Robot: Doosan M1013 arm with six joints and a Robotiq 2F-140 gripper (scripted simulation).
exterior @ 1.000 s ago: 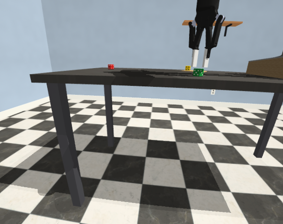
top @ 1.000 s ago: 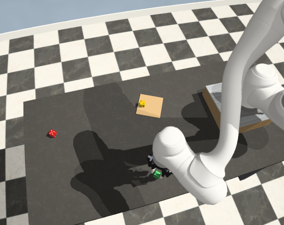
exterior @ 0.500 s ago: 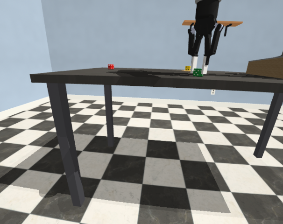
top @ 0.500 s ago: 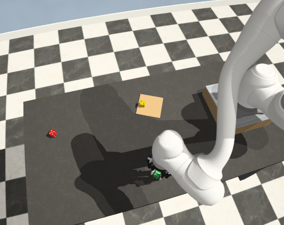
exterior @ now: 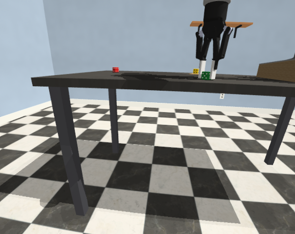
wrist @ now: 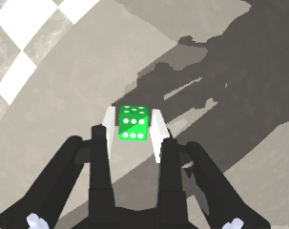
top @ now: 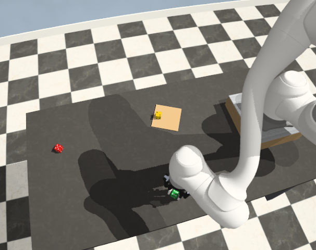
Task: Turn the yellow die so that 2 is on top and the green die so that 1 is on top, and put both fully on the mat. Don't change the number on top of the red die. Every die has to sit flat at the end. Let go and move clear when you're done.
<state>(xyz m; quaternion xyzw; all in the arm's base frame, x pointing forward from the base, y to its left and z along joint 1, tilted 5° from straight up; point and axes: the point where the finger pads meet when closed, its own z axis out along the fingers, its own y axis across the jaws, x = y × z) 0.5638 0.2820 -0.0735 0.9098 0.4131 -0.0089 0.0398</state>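
Right now my hand is 2 cm above the green die. From my hand the other things lie so: tan mat (41 cm to the right, 5 cm behind, 3 cm below); then yellow die (42 cm to the right, 2 cm below); then red die (51 cm ahead, 31 cm to the right, 2 cm below).
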